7 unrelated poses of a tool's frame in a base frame.
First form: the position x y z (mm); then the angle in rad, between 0 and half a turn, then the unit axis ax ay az.
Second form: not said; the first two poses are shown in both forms.
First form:
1: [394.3 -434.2 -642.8 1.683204 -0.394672 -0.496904 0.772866]
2: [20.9 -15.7 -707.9 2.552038 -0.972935 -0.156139 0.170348]
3: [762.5 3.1 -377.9 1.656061 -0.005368 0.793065 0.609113]
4: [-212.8 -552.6 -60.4 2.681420 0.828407 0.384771 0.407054]
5: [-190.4 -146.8 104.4 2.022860 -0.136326 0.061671 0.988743]
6: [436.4 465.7 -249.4 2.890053 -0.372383 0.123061 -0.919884]
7: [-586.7 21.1 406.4 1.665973 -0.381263 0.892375 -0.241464]
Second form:
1: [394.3 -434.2 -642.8 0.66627 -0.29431 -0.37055 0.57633]
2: [20.9 -15.7 -707.9 0.29053 -0.93097 -0.14940 0.16300]
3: [762.5 3.1 -377.9 0.67633 -0.00395 0.58417 0.44867]
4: [-212.8 -552.6 -60.4 0.22806 0.80658 0.37463 0.39633]
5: [-190.4 -146.8 104.4 0.53065 -0.11555 0.05227 0.83805]
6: [436.4 465.7 -249.4 0.12544 -0.36944 0.12209 -0.91262]
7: [-586.7 21.1 406.4 0.67267 -0.28211 0.66031 -0.17867]
